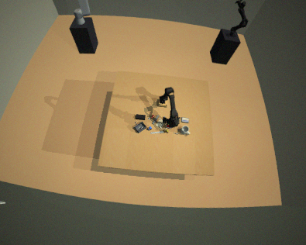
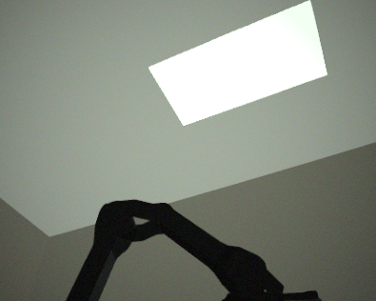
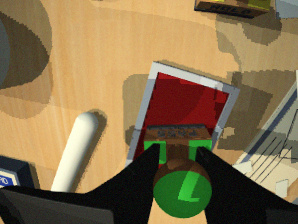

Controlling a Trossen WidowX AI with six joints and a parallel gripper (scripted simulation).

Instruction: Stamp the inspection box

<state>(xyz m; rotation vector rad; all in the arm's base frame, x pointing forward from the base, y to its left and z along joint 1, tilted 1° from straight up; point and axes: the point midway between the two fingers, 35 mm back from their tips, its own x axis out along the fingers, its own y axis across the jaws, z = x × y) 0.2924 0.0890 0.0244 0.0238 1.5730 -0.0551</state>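
Right now my gripper tip is 3 cm above the red ink pad. From my gripper tip the other things lie so: white cylinder (6 cm behind, 11 cm to the left, 3 cm below); then white card (1 cm behind, 10 cm to the right, 4 cm below); then yellow block (9 cm ahead, 3 cm to the right, 2 cm below).
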